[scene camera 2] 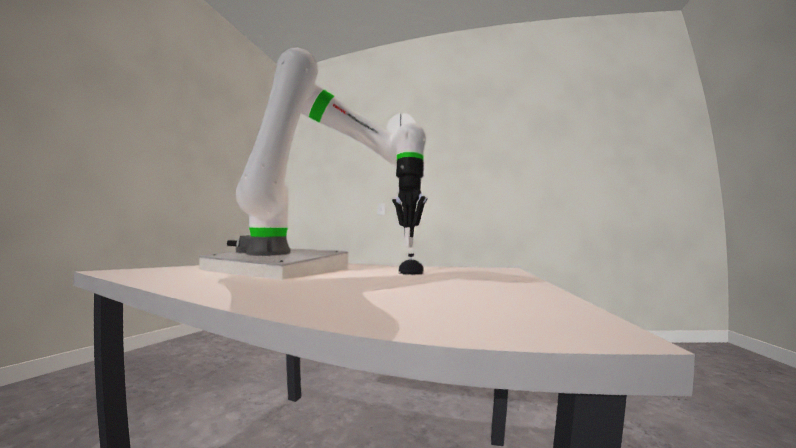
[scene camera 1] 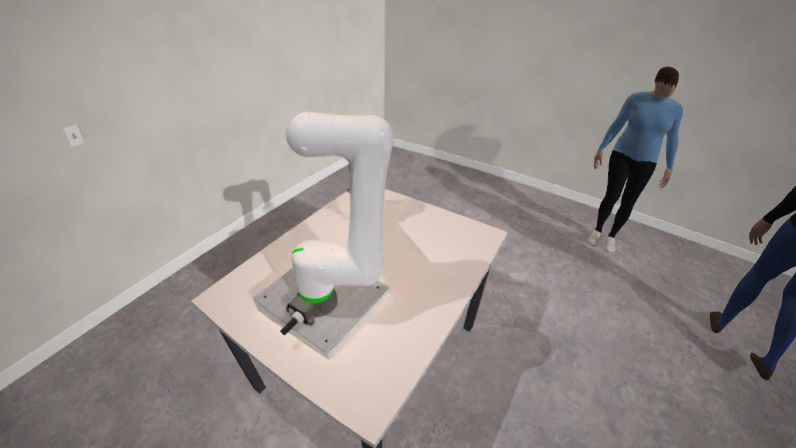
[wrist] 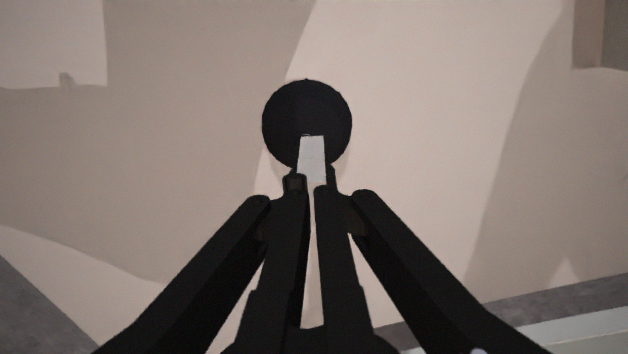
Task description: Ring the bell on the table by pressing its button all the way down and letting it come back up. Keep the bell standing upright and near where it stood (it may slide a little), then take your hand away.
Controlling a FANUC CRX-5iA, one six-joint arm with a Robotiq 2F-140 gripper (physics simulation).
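Places are measured from the arm's base along level axes (x ahead, y left, z up), in millimetres.
Pixels of known places: gripper, fingertip midpoint: (scene camera 2: 408, 247) (wrist: 313, 154); arm's base, origin of the base link: (scene camera 2: 268, 253) (scene camera 1: 316, 300).
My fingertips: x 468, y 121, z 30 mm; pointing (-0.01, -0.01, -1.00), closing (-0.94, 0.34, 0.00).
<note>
Ahead of a thing's pixels: the offset from my fingertips to its top centre. Level surfaces: height alone.
The bell {dx +8, dy +3, dz -20 mm} (scene camera 2: 411, 268) (wrist: 306, 107) is a black dome that stands upright on the table {dz -86 mm} (scene camera 1: 362, 384) (scene camera 2: 501, 328). Its small black button {dx +8, dy +3, dz -20 mm} (scene camera 2: 411, 254) shows on top in scene camera 2; in the wrist view the fingertips cover it. My gripper (scene camera 2: 410, 246) (wrist: 313, 154) points straight down, its pale fingertips together with nothing between them. The tips are directly over the button, very close above it; whether they touch it is too small to tell. The bell and gripper do not show in scene camera 1, where the arm stands in front.
The arm's grey base plate (scene camera 1: 345, 328) (scene camera 2: 239, 267) is on the table, to the left of the bell in scene camera 2. A person in a blue top (scene camera 1: 648, 125) stands on the floor beyond the table. Part of a second person (scene camera 1: 749, 294) shows at the right edge.
</note>
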